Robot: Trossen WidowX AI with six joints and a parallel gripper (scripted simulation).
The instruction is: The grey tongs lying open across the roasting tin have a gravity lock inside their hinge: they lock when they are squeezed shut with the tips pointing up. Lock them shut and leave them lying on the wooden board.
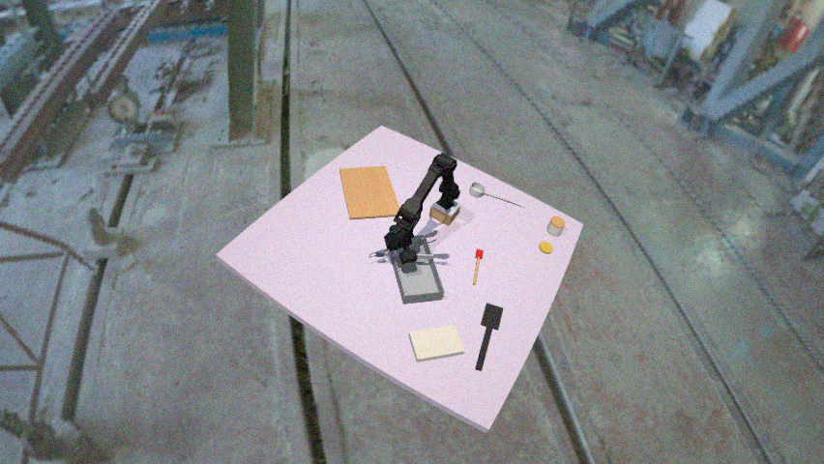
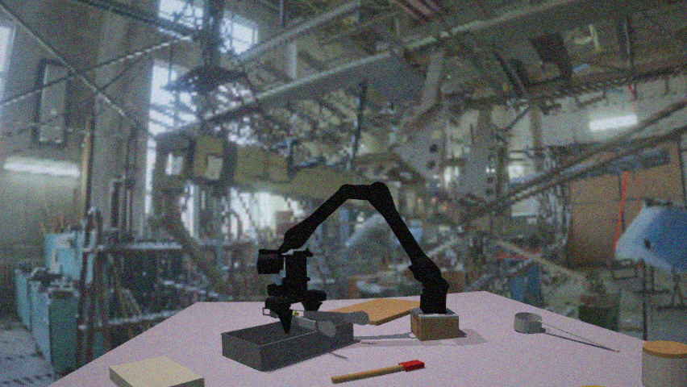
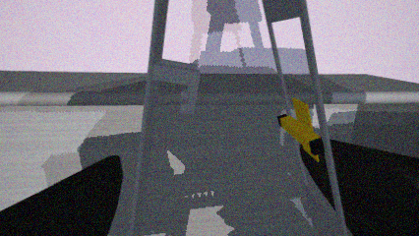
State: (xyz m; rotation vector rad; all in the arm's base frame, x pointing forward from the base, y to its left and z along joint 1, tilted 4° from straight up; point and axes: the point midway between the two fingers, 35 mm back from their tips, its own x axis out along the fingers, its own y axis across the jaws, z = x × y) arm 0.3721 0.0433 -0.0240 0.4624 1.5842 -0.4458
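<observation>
Right now my gripper tip is 1 cm short of the yellow piece, 3 cm to the left of it and 4 cm below it. From my gripper tip the other things lie so: red-tipped spatula (24 cm behind, 25 cm to the left, 2 cm below); then cream block (22 cm ahead, 36 cm to the left, 2 cm below); then grey roasting tin (8 cm to the left).
</observation>
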